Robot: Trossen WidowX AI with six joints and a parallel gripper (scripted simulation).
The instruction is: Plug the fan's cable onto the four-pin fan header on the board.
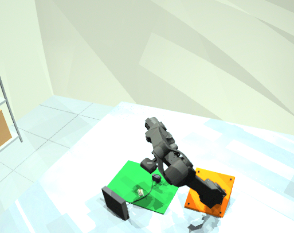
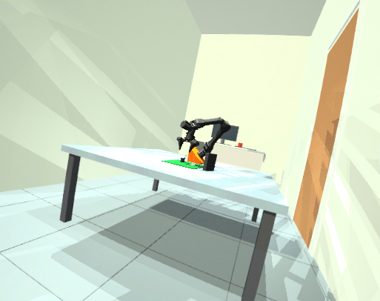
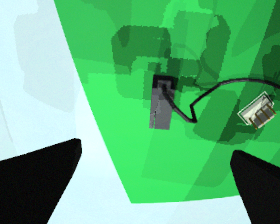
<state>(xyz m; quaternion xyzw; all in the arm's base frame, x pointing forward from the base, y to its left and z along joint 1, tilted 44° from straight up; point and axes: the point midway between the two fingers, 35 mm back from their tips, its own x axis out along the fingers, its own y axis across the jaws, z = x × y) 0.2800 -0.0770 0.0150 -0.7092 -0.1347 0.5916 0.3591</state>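
My gripper tip is 70 mm above the dark grey fan plug and 10 mm short of it. Also, from my gripper tip: fan (220 mm to the left, 70 mm ahead, 30 mm below); green board (100 mm below, 50 mm to the left, 50 mm ahead); white four-pin header (100 mm to the left, 90 mm below, 40 mm ahead).
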